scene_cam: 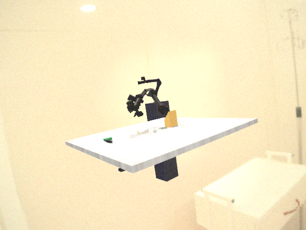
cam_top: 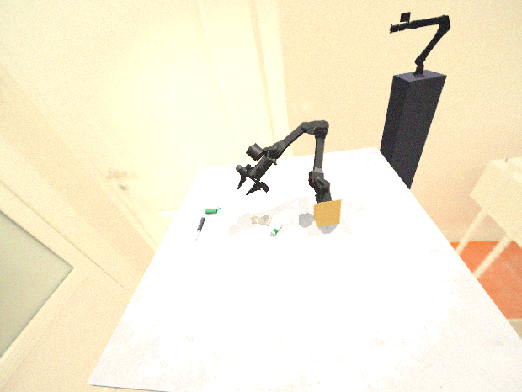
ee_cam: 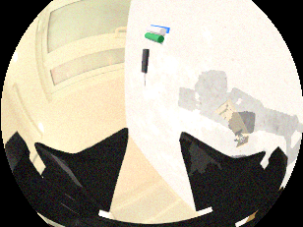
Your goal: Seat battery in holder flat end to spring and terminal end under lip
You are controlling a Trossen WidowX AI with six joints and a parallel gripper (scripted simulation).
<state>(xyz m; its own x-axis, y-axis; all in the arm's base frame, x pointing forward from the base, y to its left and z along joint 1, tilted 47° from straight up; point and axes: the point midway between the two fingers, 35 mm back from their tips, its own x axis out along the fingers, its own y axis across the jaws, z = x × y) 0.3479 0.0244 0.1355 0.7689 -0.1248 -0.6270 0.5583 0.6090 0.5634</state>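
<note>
Right now the battery is 170 mm below my gripper tip, 140 mm behind it and 110 mm to the left of it. Also, from my gripper tip: screwdriver (270 mm ahead, 170 mm below, 50 mm to the left).
</note>
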